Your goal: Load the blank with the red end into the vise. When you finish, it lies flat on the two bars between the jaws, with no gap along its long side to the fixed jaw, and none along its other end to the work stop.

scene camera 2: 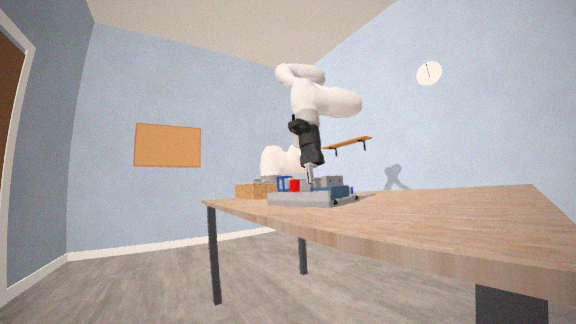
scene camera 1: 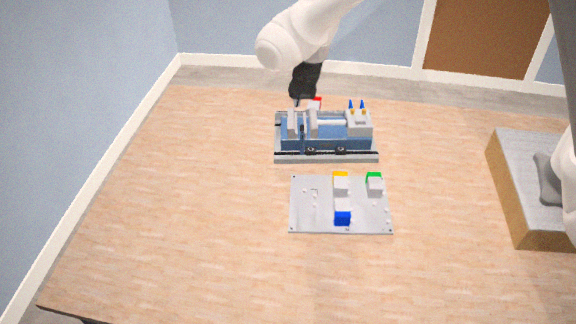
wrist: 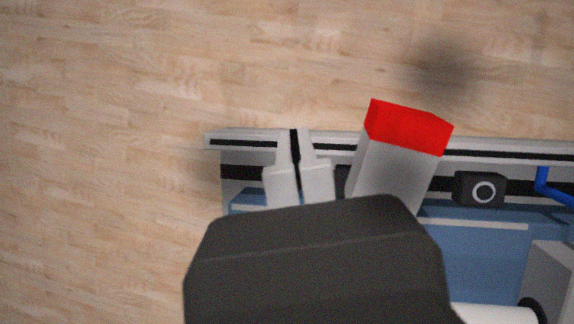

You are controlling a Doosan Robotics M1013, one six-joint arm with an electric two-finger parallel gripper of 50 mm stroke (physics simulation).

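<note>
The blank with the red end (scene camera 1: 314, 105) (scene camera 2: 295, 185) (wrist: 392, 170) is a light grey block at the far edge of the vise (scene camera 1: 357, 143) (scene camera 2: 300, 199) (wrist: 485, 265). It is turned at an angle to the jaws, with its red end pointing outward past the base rail. Its other end is hidden behind the gripper body in the wrist view. The left jaw (scene camera 1: 291, 125) and right jaw (scene camera 1: 313, 125) stand apart. A thin blue post with a black top (scene camera 1: 302, 140) stands at the near side. My gripper (scene camera 1: 297, 104) (scene camera 2: 310, 182) (wrist: 295, 147) is shut and empty, low beside the blank.
A grey plate (scene camera 1: 300, 217) in front of the vise bears blanks with yellow (scene camera 1: 340, 184), green (scene camera 1: 375, 185) and blue (scene camera 1: 342, 218) ends. Blue pegs (scene camera 1: 350, 104) rise at the vise's right end. The robot's base stands on a wood-sided block (scene camera 1: 507, 200) (scene camera 2: 255, 191) at the right in scene camera 1.
</note>
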